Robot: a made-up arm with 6 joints.
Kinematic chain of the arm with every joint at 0, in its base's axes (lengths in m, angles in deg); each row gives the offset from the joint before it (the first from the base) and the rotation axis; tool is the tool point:
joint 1: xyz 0 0 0.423 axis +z
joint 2: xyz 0 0 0 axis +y
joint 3: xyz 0 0 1.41 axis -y
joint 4: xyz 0 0 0 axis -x
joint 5: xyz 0.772 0 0 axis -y
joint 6: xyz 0 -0.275 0 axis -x
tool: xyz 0 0 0
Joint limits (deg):
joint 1: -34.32..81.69
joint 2: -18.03..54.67
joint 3: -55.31..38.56
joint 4: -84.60..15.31
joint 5: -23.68..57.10
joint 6: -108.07..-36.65
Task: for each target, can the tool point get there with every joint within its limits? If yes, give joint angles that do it. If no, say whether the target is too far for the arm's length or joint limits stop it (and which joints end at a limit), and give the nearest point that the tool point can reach.
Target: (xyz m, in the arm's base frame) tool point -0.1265 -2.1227 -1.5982
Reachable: no: too far | nearest point 0.7820 -0.8668 0.4665 | short by 2.582 m
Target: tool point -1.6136 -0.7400 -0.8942
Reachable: no: joint limits stop it (at a limit: joint 1, joint 2, joint 3) | nearest point 0.4779 -0.5866 0.5714 | short by 2.559 m
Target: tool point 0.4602 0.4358 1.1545
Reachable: yes | joints 67.91 7.32 -45.85 -17.32 -4.43 -97.81
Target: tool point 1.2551 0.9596 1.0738
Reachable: yes | joints 47.27 40.23 10.39 -10.03 8.83 -84.63
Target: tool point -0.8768 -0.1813 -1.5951
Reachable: no: joint limits stop it (at a limit: joint 1, joint 2, joint 4) | nearest point 0.1377 0.7640 0.5099 | short by 2.521 m
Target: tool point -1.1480 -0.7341 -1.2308
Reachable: no: joint limits stop it (at a limit: joint 1, joint 2, joint 3) | nearest point 0.4902 -0.6214 0.5606 | short by 2.430 m
